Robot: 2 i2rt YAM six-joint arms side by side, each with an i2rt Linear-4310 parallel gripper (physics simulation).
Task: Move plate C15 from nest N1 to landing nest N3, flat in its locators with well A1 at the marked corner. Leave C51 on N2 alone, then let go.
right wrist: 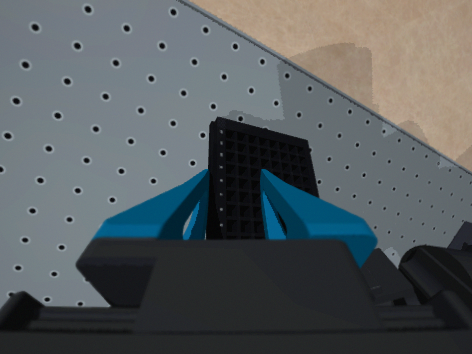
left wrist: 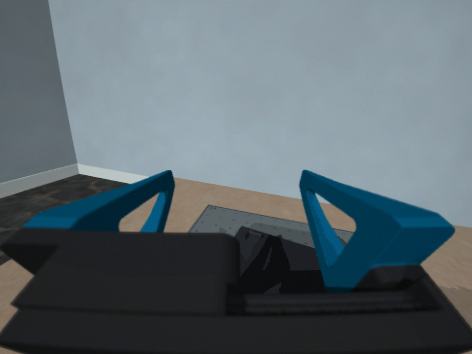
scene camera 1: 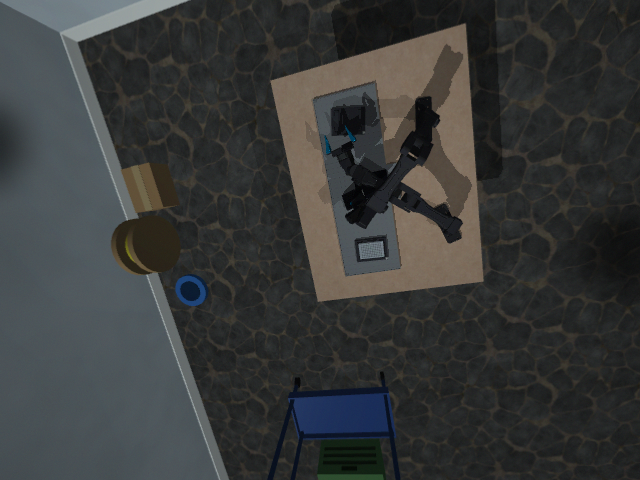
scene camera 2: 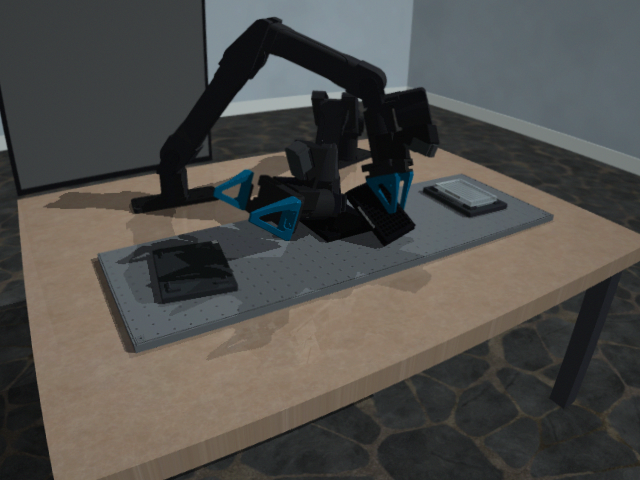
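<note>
A black well plate (scene camera 2: 388,223) (right wrist: 241,150) is steeply tilted above the pegboard. My right gripper (right wrist: 235,177) (scene camera 2: 395,208) is shut on it; arms hide this gripper in scene camera 1. My left gripper (scene camera 1: 336,131) (scene camera 2: 233,205) (left wrist: 236,177) is open and empty, between the dark left-hand nest (scene camera 2: 193,268) (scene camera 1: 347,119) and the held plate in scene camera 2. That nest shows no plate. A clear plate (scene camera 1: 372,250) (scene camera 2: 465,192) lies flat on another nest (scene camera 2: 485,208). A dark middle nest (scene camera 2: 336,229) is partly hidden; its contents are unclear. Labels and well A1 are unreadable.
The grey pegboard (scene camera 1: 355,269) (scene camera 2: 310,291) (right wrist: 60,130) lies on the wooden table (scene camera 1: 305,232) (scene camera 2: 258,382). The two arms cross closely over its middle. The right arm arches above the left arm in scene camera 2. A blue cart (scene camera 1: 338,391) stands away from the table.
</note>
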